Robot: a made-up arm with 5 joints. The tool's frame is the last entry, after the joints.
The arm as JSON. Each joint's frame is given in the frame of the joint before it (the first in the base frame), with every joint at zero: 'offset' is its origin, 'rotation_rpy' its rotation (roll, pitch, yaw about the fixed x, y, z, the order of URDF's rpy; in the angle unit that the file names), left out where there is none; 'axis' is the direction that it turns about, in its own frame. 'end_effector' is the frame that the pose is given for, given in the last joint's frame.
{
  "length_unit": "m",
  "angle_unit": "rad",
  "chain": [
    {
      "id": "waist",
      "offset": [
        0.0,
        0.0,
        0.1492
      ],
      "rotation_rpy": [
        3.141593,
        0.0,
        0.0
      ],
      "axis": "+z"
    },
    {
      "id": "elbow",
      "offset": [
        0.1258,
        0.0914,
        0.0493
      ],
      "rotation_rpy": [
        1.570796,
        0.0,
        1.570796
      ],
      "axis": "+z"
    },
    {
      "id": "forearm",
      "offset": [
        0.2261,
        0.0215,
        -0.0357
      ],
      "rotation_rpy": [
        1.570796,
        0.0,
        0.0
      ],
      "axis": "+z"
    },
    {
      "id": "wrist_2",
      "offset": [
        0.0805,
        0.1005,
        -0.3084
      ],
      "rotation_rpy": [
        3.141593,
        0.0,
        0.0
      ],
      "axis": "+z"
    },
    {
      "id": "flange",
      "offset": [
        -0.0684,
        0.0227,
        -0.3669
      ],
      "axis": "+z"
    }
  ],
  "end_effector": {
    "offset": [
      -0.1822,
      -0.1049,
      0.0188
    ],
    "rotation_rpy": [
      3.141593,
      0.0,
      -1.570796
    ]
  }
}
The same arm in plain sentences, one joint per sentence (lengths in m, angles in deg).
The arm has five revolute joints in a row. What follows holds with every joint at zero, and every direction is one of the base frame's. The first joint sits 0.1492 m along +z from the base frame's origin and turns about -z. The second joint sits 0.1258 m along +x and 0.0914 m along -y and 0.0493 m along -z from the first joint and turns about +x. The third joint sits 0.0357 m along -x and 0.2261 m along -y and 0.0215 m along -z from the second joint and turns about +z. The fourth joint sits 0.1005 m along +x and 0.0805 m along -y and 0.3084 m along -z from the third joint and turns about -z. The fifth joint sits 0.0227 m along -x and 0.0684 m along +y and 0.3669 m along +z from the fourth joint and turns about -z. The tool frame, which is the frame that the pose is given for, sits 0.1049 m along +x and 0.1822 m along +y and 0.0188 m along -z from the fifth joint; its axes are the base frame's turned by roll 0, pitch 0 and yaw 0 deg (as in URDF: about the fixed x, then y, then z).
